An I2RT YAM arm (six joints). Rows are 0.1 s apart.
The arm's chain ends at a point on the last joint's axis. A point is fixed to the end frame.
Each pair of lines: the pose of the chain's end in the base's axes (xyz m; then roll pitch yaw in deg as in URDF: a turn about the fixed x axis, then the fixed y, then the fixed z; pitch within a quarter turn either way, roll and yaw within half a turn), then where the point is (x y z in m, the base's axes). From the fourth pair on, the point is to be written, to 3 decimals.
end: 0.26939, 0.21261, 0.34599, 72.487, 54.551, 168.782
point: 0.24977 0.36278 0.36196
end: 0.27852, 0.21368, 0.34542, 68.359, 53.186, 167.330
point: 0.25428 0.36222 0.36865
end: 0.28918, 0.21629, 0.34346, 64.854, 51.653, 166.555
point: 0.26025 0.36277 0.37341
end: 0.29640, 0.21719, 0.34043, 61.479, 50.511, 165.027
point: 0.265 0.362 0.377
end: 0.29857, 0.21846, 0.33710, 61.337, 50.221, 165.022
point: 0.267 0.363 0.374
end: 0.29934, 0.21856, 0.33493, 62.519, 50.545, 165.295
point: 0.269 0.364 0.370
